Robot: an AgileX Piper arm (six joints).
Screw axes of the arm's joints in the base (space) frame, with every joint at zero. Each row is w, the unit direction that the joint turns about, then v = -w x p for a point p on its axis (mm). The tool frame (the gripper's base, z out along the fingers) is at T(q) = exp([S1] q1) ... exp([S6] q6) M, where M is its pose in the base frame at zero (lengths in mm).
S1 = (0, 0, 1, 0, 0, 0)
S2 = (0, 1, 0, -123, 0, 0)
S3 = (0, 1, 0, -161.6, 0, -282.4)
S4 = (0.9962, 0, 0.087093, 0, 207.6, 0)
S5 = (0, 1, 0, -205.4, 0, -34.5)
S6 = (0.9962, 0, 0.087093, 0, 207.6, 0)
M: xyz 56.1 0 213.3 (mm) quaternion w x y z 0.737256 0 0.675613 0
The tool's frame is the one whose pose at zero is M.
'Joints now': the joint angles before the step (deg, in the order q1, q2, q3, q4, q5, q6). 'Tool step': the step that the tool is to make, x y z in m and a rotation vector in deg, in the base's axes. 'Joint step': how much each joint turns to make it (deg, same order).
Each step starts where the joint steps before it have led.
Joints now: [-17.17, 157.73, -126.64, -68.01, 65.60, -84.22]
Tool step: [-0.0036, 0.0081, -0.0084, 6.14, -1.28, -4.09]
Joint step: [0.29, 0.01, -0.02, 7.54, 1.32, 0.00]
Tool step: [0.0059, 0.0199, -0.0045, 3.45, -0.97, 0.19]
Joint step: [1.94, 0.00, 0.00, 3.99, 0.00, -0.01]
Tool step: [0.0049, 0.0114, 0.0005, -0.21, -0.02, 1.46]
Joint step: [1.36, 0.00, -0.06, -0.23, -0.01, 0.01]
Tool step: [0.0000, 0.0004, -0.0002, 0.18, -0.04, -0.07]
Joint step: [0.02, 0.00, 0.00, 0.21, 0.01, 0.00]
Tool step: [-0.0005, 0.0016, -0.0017, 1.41, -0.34, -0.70]
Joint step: [0.01, -0.01, 0.01, 1.61, 0.00, 0.00]
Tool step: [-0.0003, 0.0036, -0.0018, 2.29, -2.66, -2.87]
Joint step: [0.11, -0.12, -0.02, 2.85, 0.01, 2.59]
